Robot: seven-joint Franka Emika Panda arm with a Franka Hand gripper.
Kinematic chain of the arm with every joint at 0, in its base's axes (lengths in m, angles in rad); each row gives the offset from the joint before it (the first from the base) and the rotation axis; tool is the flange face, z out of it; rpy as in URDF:
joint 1: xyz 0 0 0.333 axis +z
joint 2: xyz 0 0 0 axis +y
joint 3: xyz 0 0 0.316 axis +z
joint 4: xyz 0.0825 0 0 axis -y
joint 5: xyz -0.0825 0 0.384 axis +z
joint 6: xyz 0 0 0 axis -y
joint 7: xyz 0.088 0 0 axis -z
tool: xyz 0 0 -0.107 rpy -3.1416 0 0
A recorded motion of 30 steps. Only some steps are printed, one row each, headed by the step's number.
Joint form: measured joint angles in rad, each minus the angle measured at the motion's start. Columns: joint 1, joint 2, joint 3, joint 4, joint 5, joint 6, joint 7.
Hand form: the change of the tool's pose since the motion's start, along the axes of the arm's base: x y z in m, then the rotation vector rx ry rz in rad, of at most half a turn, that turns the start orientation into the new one. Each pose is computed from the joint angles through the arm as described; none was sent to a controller.
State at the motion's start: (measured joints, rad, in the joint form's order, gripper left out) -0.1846 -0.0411 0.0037 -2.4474 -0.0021 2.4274 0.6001
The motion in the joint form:
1: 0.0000 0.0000 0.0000 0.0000 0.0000 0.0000 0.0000
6: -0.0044 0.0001 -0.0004 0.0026 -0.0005 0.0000 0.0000
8: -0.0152 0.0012 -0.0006 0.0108 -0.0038 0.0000 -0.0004
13: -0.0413 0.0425 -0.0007 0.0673 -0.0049 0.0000 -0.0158
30: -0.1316 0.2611 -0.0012 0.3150 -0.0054 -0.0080 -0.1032
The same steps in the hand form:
1: 0.0000 0.0000 0.0000 0.0000 0.0000 0.0000
6: 0.0004 -0.0024 0.0010 -0.0008 -0.0024 -0.0044
8: 0.0021 -0.0081 0.0039 -0.0043 -0.0090 -0.0126
13: 0.0171 -0.0245 0.0070 -0.0086 -0.0235 -0.0226
30: 0.0764 -0.0914 -0.0070 -0.0185 -0.0423 -0.0259

